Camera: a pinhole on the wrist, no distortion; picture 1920 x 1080 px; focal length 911.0 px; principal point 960.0 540.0 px. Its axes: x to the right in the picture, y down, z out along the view. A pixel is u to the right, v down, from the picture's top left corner.
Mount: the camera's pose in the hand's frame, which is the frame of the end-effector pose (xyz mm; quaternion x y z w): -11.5 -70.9 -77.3 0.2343 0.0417 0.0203 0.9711
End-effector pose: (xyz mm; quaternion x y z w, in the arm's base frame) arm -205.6 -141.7 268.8 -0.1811 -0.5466 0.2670 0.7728
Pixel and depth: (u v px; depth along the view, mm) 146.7 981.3 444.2
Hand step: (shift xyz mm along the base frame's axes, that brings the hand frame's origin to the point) -491.2 -314.1 -68.2
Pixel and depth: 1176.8 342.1 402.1
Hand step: -117.4 -185.9 355.5
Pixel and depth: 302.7 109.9 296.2
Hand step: -105.9 -391.5 96.0
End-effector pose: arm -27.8 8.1 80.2 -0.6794 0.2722 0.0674 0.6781
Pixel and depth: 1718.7 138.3 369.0
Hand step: 489.9 30.3 159.2
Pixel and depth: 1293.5 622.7 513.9
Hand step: 409.7 291.4 92.8
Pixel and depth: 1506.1 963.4 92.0
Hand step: 81.3 0.0 38.2
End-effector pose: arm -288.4 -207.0 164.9 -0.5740 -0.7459 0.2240 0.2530
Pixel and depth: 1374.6 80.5 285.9
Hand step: -333.9 60.6 140.2
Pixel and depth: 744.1 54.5 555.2
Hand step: -606.1 -239.3 137.1
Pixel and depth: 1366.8 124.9 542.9
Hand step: -622.6 137.5 149.4
